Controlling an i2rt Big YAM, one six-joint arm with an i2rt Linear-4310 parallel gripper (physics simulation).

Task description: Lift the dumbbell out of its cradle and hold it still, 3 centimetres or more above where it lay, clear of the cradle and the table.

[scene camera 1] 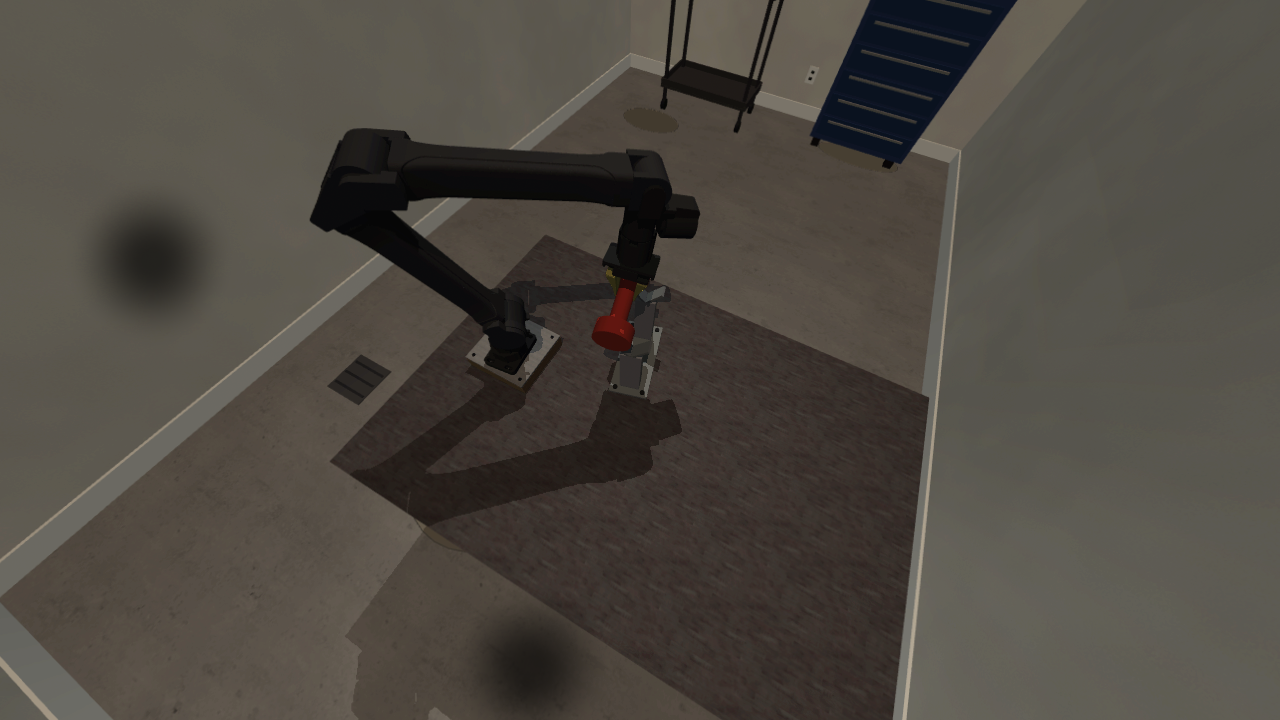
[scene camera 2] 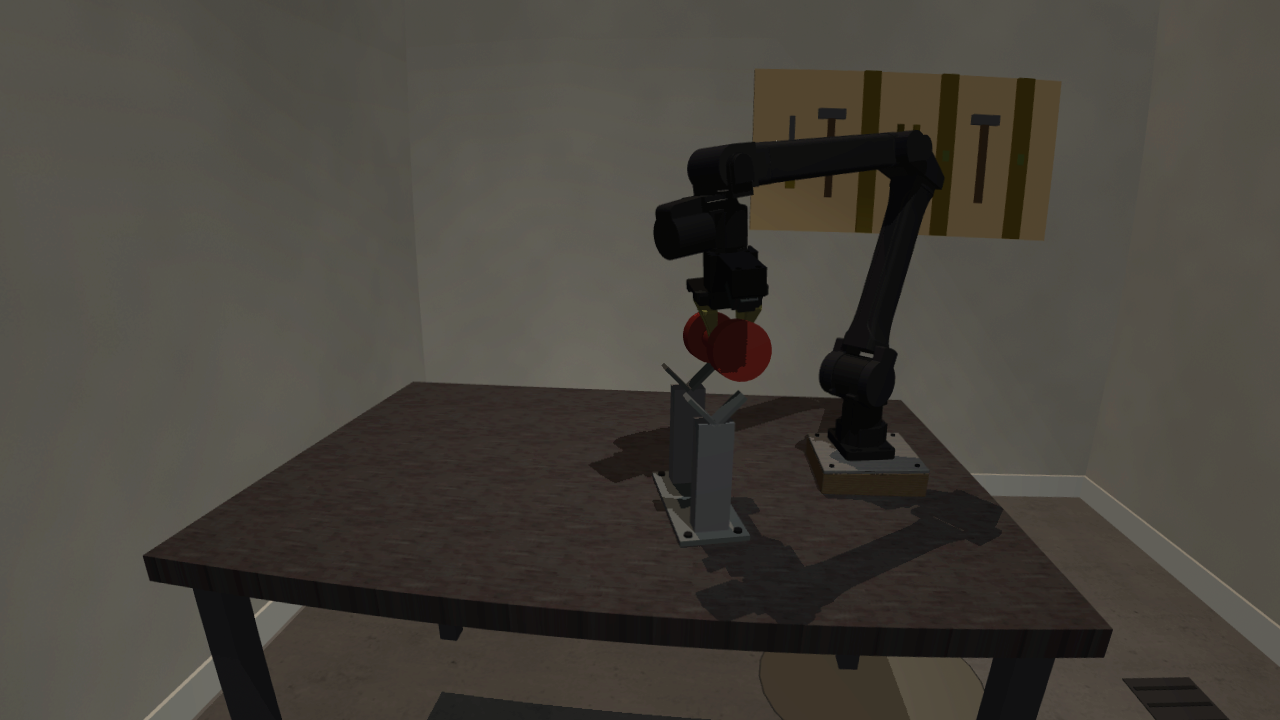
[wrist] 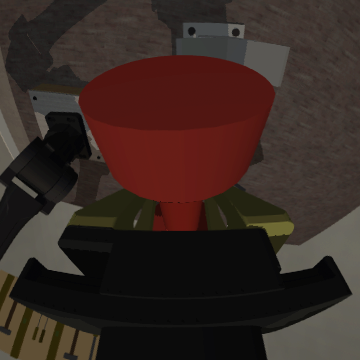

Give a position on a grey cradle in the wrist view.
221,40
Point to a grey cradle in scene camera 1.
633,371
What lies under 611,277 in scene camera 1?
The gripper.
